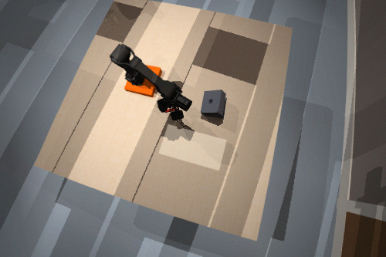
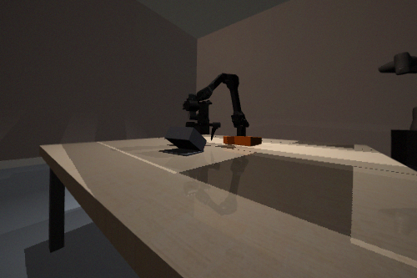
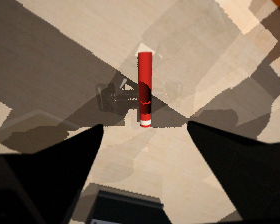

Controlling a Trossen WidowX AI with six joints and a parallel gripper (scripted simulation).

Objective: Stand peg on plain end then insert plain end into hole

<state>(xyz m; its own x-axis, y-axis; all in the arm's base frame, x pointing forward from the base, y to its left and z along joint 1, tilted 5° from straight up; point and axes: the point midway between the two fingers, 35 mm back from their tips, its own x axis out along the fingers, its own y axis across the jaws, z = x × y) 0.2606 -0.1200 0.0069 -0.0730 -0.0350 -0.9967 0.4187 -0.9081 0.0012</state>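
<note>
The red peg lies 20 mm below my gripper tip and 10 mm behind it. Round my gripper tip: dark sloped panel 200 mm ahead, 50 mm to the left, 30 mm above.
</note>
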